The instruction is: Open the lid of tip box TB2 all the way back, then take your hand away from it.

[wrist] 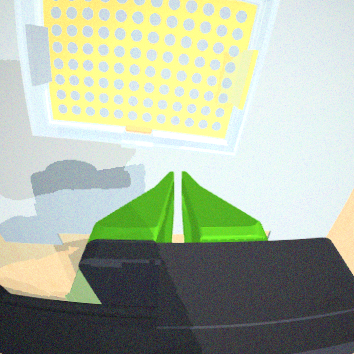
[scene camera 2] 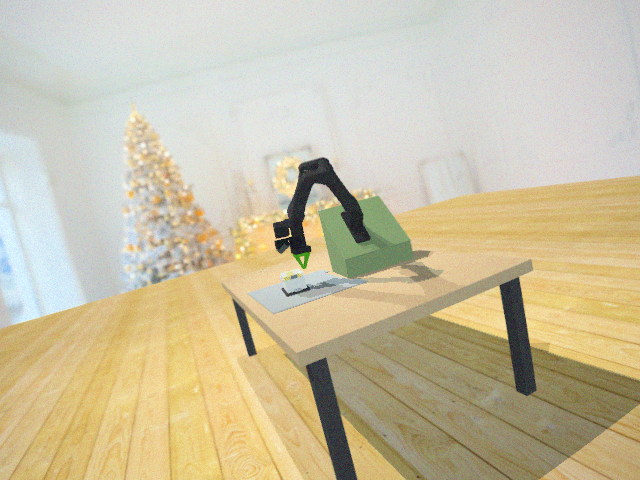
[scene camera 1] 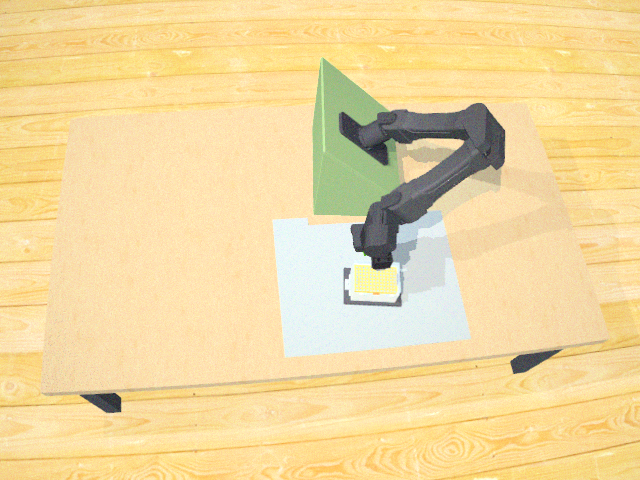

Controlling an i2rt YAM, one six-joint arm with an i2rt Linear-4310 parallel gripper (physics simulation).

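Places are measured from the arm's base along level axes (x right, y ahead, z up), in millimetres.
Pixels of known places: gripper, fingertip midpoint: (wrist: 177,179) (scene camera 2: 304,268); arm's base, link origin: (scene camera 2: 355,226) (scene camera 1: 363,140).
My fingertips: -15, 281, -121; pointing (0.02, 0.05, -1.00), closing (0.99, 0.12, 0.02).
For each thing: its middle in the pictures, then the offset to it from my fingertips, as dx, dy, dz. "*": a spot on its surface instead. Level surfaces: height alone.
- tip box, body centre: (wrist: 146,61) (scene camera 1: 374,282) (scene camera 2: 293,281) -27, +66, -35
- orange tab, surface spot: (wrist: 138,129) * -25, +32, +4
- dark base, surface spot: (scene camera 1: 361,303) * +4, +115, -66
- pale blue mat, surface height: dz -73
The tip box (scene camera 1: 375,279) (scene camera 2: 293,282) (wrist: 145,65) is whitish and clear-walled, with a yellow, round-holed tip rack under what appears to be a closed clear lid. No TB2 label is readable. An orange tab (wrist: 138,129) shows on the side nearest my fingers in the wrist view. The box stands on a dark base (scene camera 1: 361,303) (scene camera 2: 287,291). My gripper (scene camera 2: 303,267) (wrist: 177,179) has green fingers, shut with a thin empty gap between them. It points down above the arm-side edge of the box, apart from it. In scene camera 1 the fingertips are hidden under the wrist.
A pale blue mat (scene camera 1: 310,330) (scene camera 2: 273,304) lies under the box on the wooden table (scene camera 1: 170,258) (scene camera 2: 465,289). A large green wedge block (scene camera 1: 356,178) (scene camera 2: 377,259) carries the arm's base behind the mat.
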